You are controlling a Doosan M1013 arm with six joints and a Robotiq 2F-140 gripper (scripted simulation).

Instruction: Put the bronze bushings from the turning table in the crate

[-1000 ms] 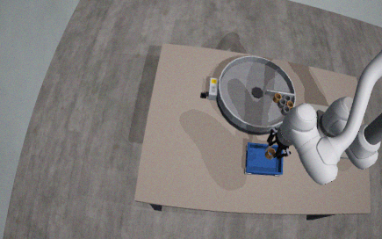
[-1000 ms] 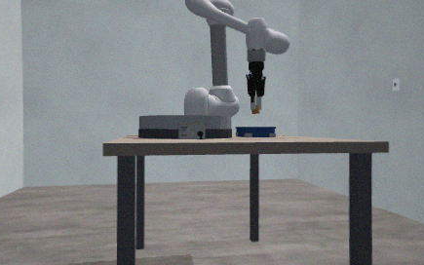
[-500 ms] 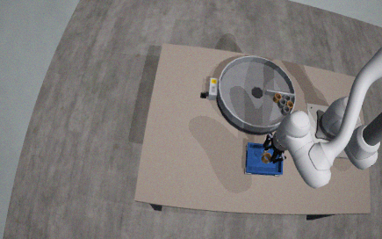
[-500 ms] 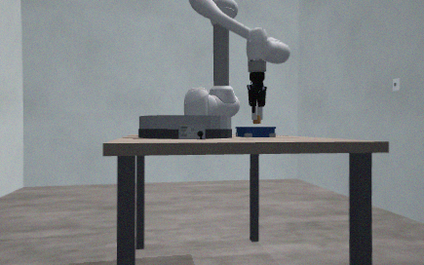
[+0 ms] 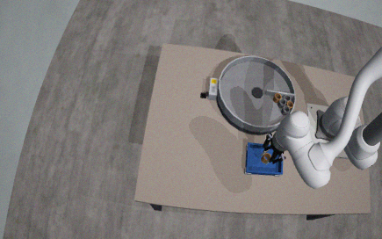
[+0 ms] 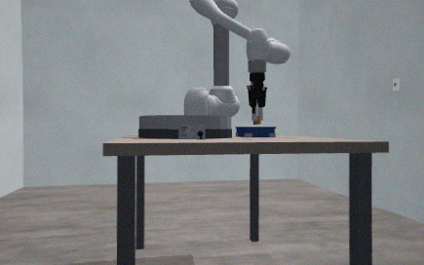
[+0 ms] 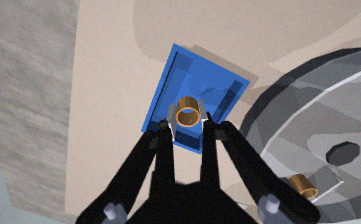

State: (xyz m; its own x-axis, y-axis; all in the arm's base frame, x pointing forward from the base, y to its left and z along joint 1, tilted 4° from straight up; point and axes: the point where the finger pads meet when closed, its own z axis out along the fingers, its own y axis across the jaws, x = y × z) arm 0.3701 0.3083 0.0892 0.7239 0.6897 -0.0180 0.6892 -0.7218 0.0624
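My gripper is now 10 mm past the blue crate, 10 mm to the left of it and 90 mm above it. From my hand the other things lie so: grey turning table 100 mm ahead, 350 mm to the right, 60 mm below.
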